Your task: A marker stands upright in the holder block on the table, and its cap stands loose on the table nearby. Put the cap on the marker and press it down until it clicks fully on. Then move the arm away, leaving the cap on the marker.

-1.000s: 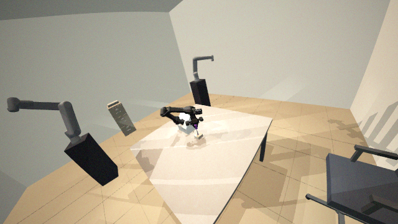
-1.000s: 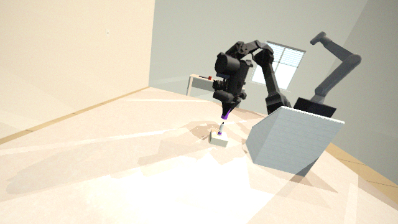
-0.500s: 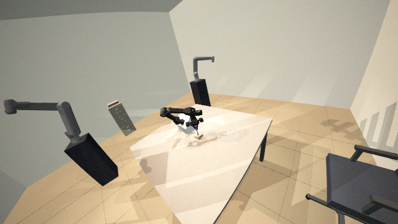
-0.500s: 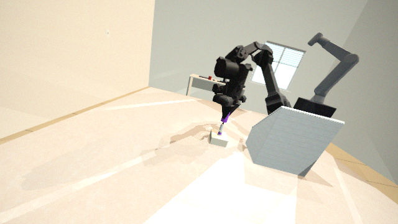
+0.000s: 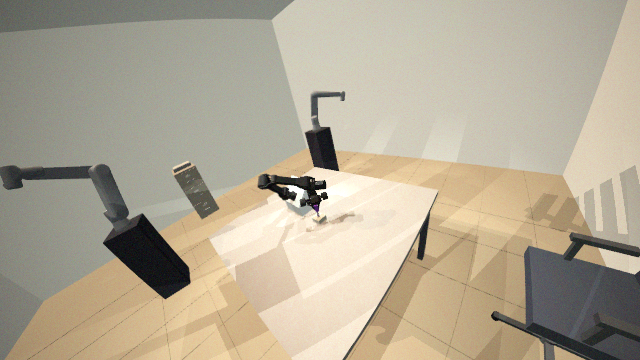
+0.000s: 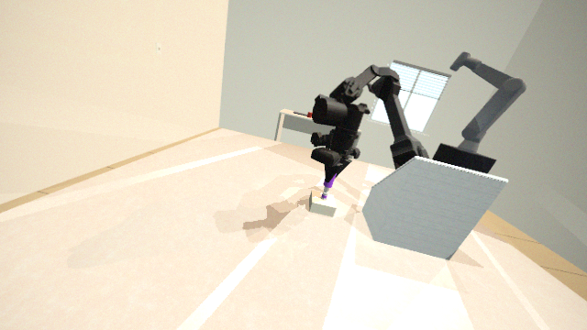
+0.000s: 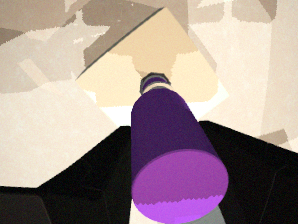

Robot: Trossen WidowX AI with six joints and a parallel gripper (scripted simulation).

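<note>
Now: the white holder block 8 cm below my gripper tip. Also, from my gripper tip: purple cap (1 cm above).
</note>
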